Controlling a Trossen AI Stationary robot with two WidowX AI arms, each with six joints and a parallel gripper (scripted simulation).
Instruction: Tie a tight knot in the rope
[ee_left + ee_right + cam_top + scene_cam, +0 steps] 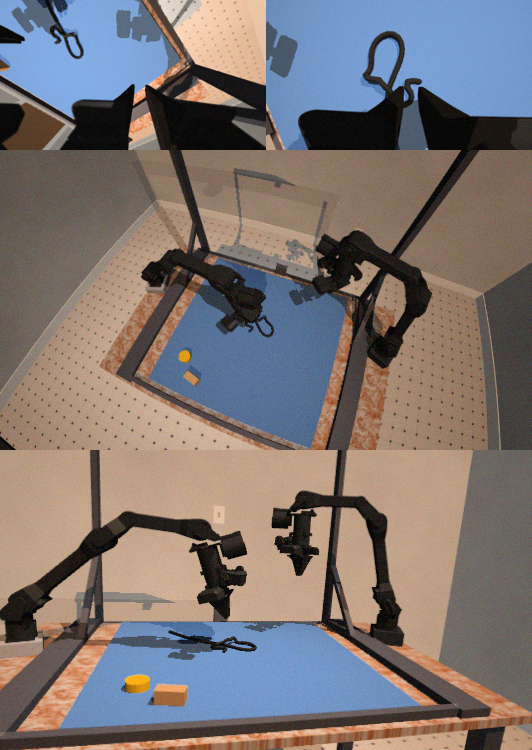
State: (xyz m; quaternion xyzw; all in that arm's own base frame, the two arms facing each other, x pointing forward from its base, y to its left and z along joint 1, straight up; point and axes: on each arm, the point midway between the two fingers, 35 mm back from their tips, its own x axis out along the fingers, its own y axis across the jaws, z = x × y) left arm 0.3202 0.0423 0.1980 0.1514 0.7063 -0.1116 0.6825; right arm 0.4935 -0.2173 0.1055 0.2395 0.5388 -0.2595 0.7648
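My right gripper is now 30 mm short of the blue mat, 30 mm to the right of it and 140 mm above it. The rest, counted from my right hand: yellow disc 210 mm ahead, 210 mm to the right, 120 mm below; orange block 290 mm ahead, 150 mm to the right, 120 mm below.
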